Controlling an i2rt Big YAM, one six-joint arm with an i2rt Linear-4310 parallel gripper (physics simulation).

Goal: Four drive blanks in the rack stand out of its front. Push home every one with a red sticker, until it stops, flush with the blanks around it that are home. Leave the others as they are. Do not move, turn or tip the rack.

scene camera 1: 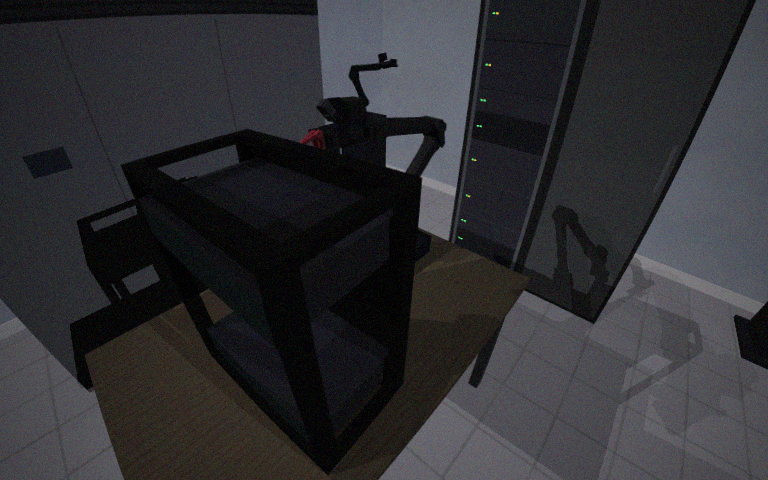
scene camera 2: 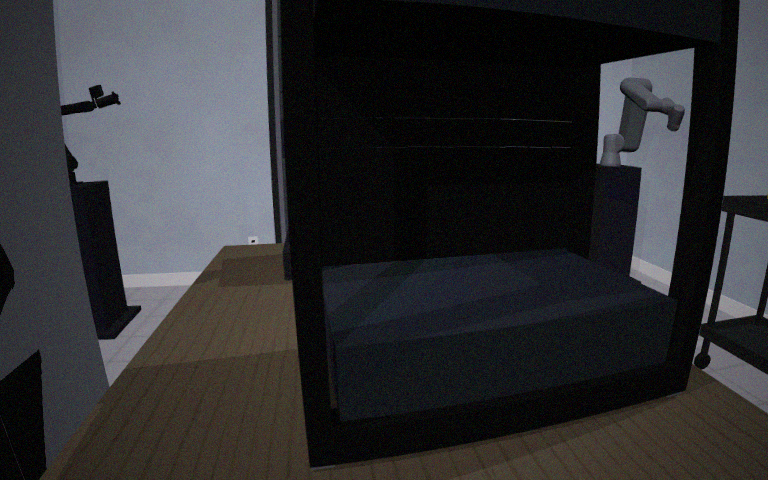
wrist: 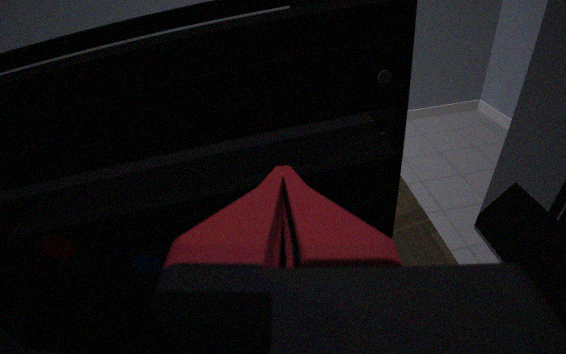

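Note:
The black rack (scene camera 1: 288, 316) (scene camera 2: 300, 226) (wrist: 397, 100) stands upright on the table. In the wrist view its front is very dark. A blank with a red sticker (wrist: 56, 246) shows faintly at the lower left, and a blank with a blue sticker (wrist: 146, 263) is right of it, partly cut off by the gripper body. The blanks' edges and how far each stands out cannot be made out. My gripper (wrist: 282, 177) (scene camera 1: 307, 140) is shut, its red fingers together and empty, at the rack's front side, toward the right part of the front in the wrist view. Whether its tips touch a blank is unclear; other stickers do not show.
The rack stands on a wooden table (scene camera 1: 475, 283) (scene camera 2: 226, 350). A tall server cabinet (scene camera 1: 617, 141) is beyond the table. A lower unit (scene camera 2: 498, 362) fills the rack's bottom. Another robot arm on a pedestal (scene camera 2: 614, 215) and a wheeled cart (scene camera 2: 736, 333) stand in the background.

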